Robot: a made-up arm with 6 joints.
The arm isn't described. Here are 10 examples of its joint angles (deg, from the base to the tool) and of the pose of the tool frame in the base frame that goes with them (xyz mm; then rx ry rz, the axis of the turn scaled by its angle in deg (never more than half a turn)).
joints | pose
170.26 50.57 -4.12 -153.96 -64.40 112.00 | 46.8 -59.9 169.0 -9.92 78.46 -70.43
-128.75 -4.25 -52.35 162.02 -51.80 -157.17 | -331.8 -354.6 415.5 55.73 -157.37 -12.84
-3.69 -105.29 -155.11 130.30 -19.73 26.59 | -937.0 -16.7 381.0 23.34 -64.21 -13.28
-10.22 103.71 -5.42 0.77 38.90 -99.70 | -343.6 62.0 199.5 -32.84 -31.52 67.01
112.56 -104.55 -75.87 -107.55 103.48 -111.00 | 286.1 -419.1 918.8 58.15 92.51 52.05
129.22 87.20 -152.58 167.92 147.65 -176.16 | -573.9 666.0 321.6 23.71 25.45 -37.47
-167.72 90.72 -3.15 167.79 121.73 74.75 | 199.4 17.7 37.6 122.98 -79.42 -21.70
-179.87 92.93 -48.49 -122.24 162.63 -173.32 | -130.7 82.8 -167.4 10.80 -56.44 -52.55
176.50 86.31 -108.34 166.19 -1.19 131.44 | -612.6 55.5 -237.4 79.46 -140.97 -16.54
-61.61 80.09 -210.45 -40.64 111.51 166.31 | 290.7 -694.4 749.5 -93.43 -134.02 57.16
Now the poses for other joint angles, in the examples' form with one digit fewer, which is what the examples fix.
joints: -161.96 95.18 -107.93 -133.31 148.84 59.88
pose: -621 -117 -162 12.9 -29.3 -143.5
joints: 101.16 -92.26 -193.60 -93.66 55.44 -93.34
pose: 214 -899 120 128.9 -34.1 107.5
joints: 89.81 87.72 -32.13 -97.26 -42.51 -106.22
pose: -117 -56 -83 77.8 -78.2 -0.9
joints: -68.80 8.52 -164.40 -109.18 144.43 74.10
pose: -39 -199 1203 -70.5 -111.7 11.1
